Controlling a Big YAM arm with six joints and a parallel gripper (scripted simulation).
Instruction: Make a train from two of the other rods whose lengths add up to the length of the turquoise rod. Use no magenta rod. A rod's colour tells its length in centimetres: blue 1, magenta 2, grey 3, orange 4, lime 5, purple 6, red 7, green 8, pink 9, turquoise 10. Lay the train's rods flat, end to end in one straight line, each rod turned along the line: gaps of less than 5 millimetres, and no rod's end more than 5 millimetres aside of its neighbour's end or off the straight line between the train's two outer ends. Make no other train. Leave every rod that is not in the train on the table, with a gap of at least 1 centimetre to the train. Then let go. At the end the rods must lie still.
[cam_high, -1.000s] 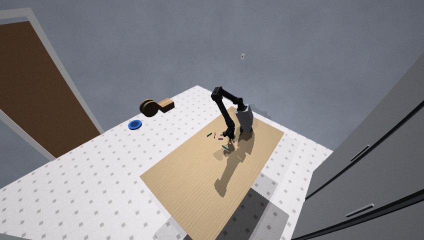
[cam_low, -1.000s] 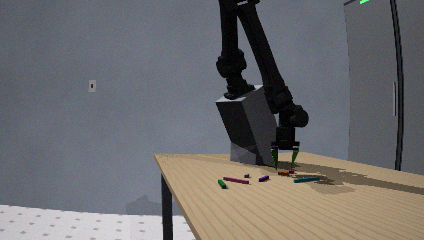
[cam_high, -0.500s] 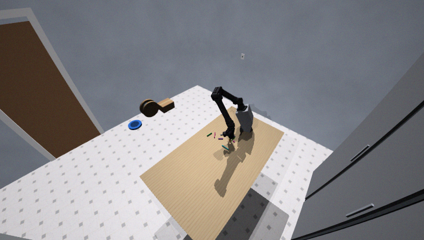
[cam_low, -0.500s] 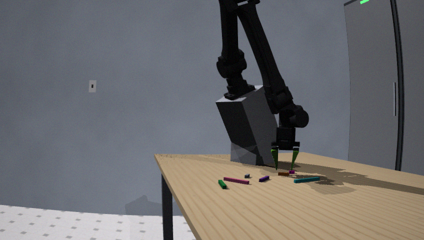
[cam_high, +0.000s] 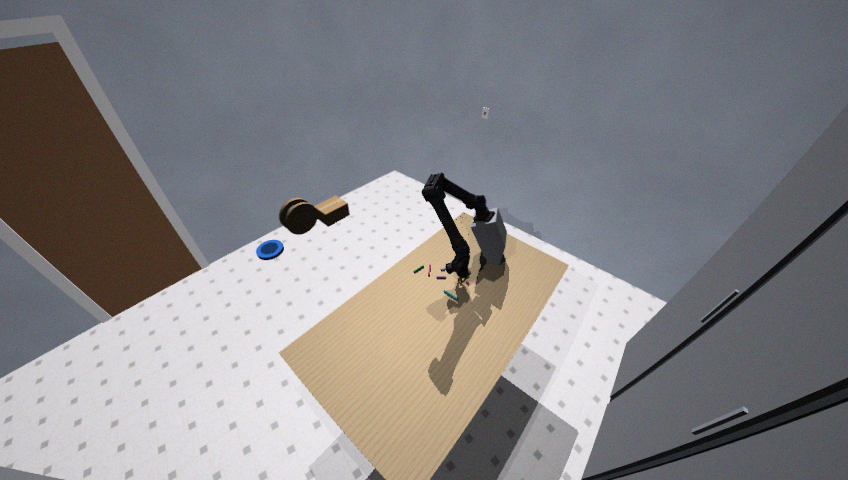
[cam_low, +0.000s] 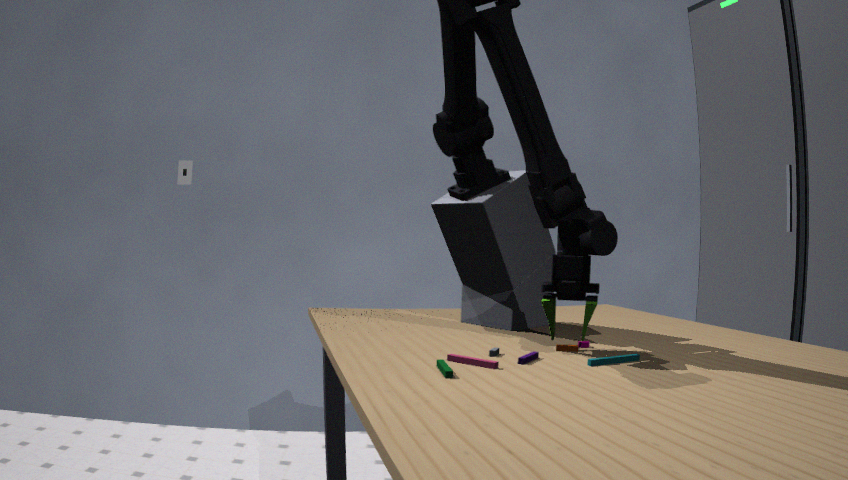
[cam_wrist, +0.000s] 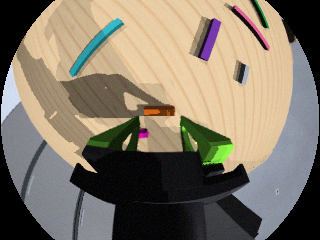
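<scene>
Now: the orange rod 20 mm below my hand. From my hand the other things lie so: purple rod (50 mm ahead, 110 mm to the right, 20 mm below); magenta rod (10 mm behind, 50 mm to the left, 20 mm below); turquoise rod (130 mm ahead, 10 mm to the left, 20 mm below).
</scene>
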